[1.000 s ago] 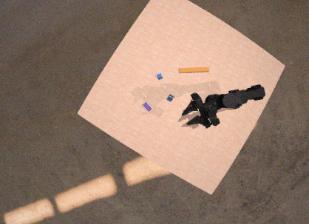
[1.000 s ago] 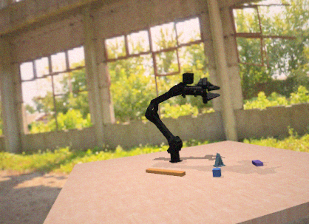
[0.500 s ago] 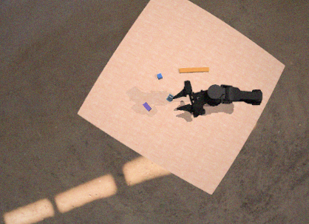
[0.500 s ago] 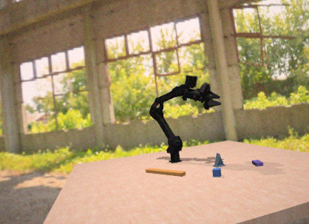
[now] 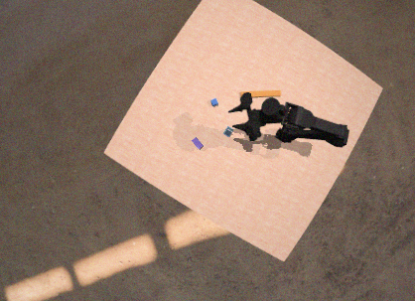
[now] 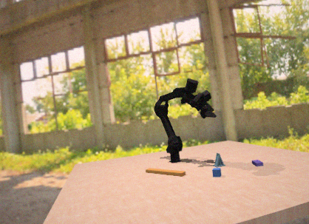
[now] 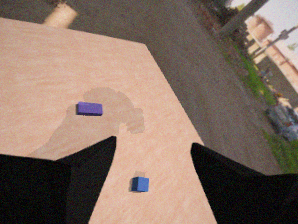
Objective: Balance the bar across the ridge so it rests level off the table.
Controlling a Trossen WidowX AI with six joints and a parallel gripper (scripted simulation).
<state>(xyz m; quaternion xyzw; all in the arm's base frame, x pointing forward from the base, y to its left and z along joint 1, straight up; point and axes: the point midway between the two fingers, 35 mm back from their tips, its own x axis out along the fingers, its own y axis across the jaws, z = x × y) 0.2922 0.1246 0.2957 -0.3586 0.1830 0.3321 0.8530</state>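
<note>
Right now my gripper tip is 280 mm to the left of the orange bar, 270 mm above it and 80 mm past it. Also, from my gripper tip: blue cube 260 mm below, 120 mm ahead, 90 mm to the right; flat purple block 270 mm below, 160 mm to the left, 80 mm ahead.
</note>
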